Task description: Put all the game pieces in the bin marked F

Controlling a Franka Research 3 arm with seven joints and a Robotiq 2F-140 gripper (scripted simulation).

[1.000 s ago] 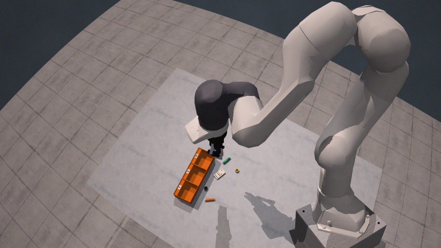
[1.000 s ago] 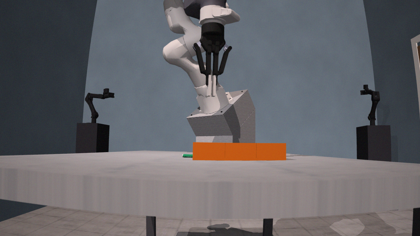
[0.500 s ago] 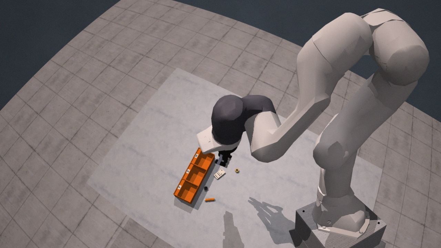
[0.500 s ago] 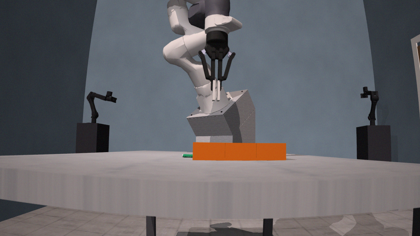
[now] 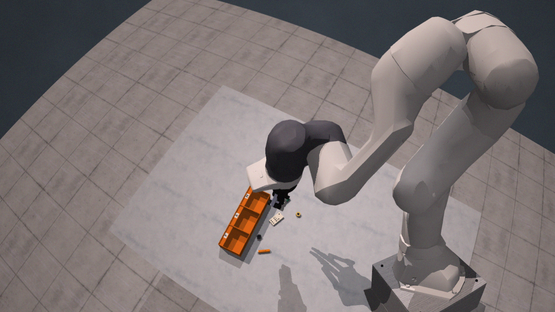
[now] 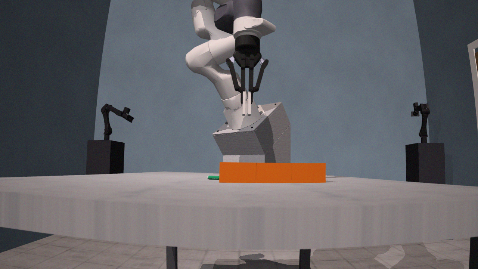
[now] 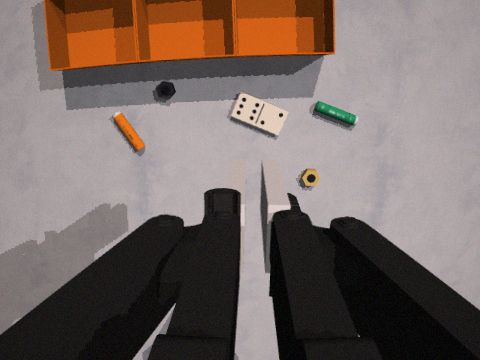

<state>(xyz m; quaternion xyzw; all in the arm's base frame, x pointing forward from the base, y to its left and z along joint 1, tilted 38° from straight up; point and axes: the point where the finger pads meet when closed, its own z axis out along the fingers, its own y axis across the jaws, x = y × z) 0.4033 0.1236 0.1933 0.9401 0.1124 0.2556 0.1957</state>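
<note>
Right now the orange bin is 190 mm below my hand, 100 mm ahead of it and 70 mm to the left of it. From my hand the other things lie so: green cylinder: 210 mm below, 80 mm to the right, 30 mm ahead; then yellow nut: 210 mm below, 70 mm to the right, 40 mm behind; then white domino: 210 mm below, 20 mm ahead, 10 mm to the right.
</note>
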